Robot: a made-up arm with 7 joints. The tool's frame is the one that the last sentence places.
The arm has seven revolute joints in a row. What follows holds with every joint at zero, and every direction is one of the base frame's.
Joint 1 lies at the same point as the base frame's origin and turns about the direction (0, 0.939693, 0.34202), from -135 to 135 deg.
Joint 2 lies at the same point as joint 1 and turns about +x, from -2.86 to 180 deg.
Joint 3 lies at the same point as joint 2 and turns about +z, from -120 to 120 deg.
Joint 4 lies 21.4 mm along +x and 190.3 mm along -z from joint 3 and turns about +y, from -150 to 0.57 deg.
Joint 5 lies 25 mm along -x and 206.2 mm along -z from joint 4 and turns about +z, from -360 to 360 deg.
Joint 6 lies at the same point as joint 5 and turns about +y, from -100 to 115 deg.
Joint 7 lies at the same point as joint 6 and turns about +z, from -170 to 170 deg.
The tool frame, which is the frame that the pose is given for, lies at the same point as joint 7; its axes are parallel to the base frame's.
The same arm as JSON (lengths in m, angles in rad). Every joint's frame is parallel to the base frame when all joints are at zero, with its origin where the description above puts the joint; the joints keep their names.
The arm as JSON. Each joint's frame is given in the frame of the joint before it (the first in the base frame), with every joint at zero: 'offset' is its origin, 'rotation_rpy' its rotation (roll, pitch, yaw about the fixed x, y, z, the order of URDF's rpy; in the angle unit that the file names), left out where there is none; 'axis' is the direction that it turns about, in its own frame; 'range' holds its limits. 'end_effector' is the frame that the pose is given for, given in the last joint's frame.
{
  "length_unit": "m",
  "angle_unit": "rad",
  "chain": [
    {
      "id": "joint 1",
      "offset": [
        0.0,
        0.0,
        0.0
      ],
      "axis": [
        0.0,
        0.9397,
        0.342
      ],
      "range": [
        -2.3562,
        2.3562
      ]
    },
    {
      "id": "joint 2",
      "offset": [
        0.0,
        0.0,
        0.0
      ],
      "axis": [
        1.0,
        0.0,
        0.0
      ],
      "range": [
        -0.0499,
        3.1416
      ]
    },
    {
      "id": "joint 3",
      "offset": [
        0.0,
        0.0,
        0.0
      ],
      "axis": [
        0.0,
        0.0,
        1.0
      ],
      "range": [
        -2.0944,
        2.0944
      ]
    },
    {
      "id": "joint 4",
      "offset": [
        0.0214,
        0.0,
        -0.1903
      ],
      "axis": [
        0.0,
        1.0,
        0.0
      ],
      "range": [
        -2.618,
        0.0099
      ]
    },
    {
      "id": "joint 5",
      "offset": [
        -0.025,
        0.0,
        -0.2062
      ],
      "axis": [
        0.0,
        0.0,
        1.0
      ],
      "range": [
        -6.2832,
        6.2832
      ]
    },
    {
      "id": "joint 6",
      "offset": [
        0.0,
        0.0,
        0.0
      ],
      "axis": [
        0.0,
        1.0,
        0.0
      ],
      "range": [
        -1.7453,
        2.0071
      ]
    },
    {
      "id": "joint 7",
      "offset": [
        0.0,
        0.0,
        0.0
      ],
      "axis": [
        0.0,
        0.0,
        1.0
      ],
      "range": [
        -2.9671,
        2.9671
      ]
    }
  ],
  "end_effector": {
    "offset": [
      0.0,
      0.0,
      0.0
    ]
  }
}

